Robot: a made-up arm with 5 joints.
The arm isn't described. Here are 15 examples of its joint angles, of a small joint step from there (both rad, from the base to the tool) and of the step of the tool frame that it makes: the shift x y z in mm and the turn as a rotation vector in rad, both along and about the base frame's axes.
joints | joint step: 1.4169 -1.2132 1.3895 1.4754 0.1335 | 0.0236 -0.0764 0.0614 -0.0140 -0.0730
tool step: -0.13 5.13 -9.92 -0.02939 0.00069 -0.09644
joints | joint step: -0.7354 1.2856 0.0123 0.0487 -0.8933 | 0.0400 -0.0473 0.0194 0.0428 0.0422
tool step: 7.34 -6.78 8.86 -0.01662 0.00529 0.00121
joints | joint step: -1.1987 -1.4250 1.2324 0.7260 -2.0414 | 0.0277 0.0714 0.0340 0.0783 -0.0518
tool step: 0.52 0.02 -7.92 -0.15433 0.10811 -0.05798
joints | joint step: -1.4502 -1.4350 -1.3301 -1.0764 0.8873 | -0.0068 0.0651 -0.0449 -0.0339 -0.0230
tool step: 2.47 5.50 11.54 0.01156 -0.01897 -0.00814
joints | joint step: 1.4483 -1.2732 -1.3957 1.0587 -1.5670 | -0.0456 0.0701 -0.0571 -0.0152 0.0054
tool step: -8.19 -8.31 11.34 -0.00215 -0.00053 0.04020
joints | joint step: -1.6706 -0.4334 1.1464 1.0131 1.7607 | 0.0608 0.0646 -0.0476 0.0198 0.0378
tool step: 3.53 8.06 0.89 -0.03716 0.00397 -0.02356
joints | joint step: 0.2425 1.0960 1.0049 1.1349 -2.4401 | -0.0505 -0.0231 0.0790 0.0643 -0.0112
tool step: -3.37 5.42 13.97 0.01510 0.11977 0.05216
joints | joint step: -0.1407 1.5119 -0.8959 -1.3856 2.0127 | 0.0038 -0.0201 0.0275 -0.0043 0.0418
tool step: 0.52 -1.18 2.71 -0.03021 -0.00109 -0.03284
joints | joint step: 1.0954 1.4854 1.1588 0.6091 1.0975 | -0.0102 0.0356 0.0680 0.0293 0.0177
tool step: -1.45 4.02 10.85 0.12591 0.04597 0.00705
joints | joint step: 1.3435 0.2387 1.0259 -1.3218 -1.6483 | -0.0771 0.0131 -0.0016 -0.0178 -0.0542
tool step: 15.62 3.27 -1.04 0.00814 -0.05387 0.08035
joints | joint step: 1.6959 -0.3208 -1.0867 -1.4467 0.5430 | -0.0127 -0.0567 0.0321 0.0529 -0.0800
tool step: 0.92 11.59 0.92 0.03714 0.07251 0.03645
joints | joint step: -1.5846 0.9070 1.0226 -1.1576 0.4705 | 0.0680 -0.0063 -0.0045 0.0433 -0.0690
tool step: 13.82 -1.18 -0.75 -0.03151 0.04932 -0.11691
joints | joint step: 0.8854 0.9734 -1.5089 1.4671 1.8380 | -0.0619 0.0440 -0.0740 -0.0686 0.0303
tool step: 18.38 8.53 -0.93 -0.08703 -0.05023 0.08526
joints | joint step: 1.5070 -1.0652 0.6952 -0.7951 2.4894 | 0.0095 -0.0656 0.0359 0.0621 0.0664
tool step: -0.52 6.80 -6.83 0.03073 0.02906 -0.07008
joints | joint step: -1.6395 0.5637 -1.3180 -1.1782 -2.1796 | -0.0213 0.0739 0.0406 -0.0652 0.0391
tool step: -5.97 18.38 -16.72 -0.05016 0.00898 -0.01561
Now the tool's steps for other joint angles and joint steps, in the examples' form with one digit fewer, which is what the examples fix.
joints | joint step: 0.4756 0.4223 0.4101 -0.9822 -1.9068 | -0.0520 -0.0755 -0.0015 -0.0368 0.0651
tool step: -0.4 15.4 20.0 -0.1069 -0.0748 0.0386
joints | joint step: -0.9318 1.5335 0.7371 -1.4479 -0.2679 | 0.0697 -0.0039 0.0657 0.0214 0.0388
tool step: 4.6 -14.4 1.1 -0.0807 0.0322 -0.0401
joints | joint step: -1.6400 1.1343 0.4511 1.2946 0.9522 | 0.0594 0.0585 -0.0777 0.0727 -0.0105
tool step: 8.5 3.1 -6.7 -0.0531 -0.0123 -0.0618
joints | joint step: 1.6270 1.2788 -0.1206 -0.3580 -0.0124 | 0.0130 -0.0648 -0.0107 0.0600 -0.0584
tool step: -4.2 -5.9 15.3 -0.0180 -0.0400 -0.0546
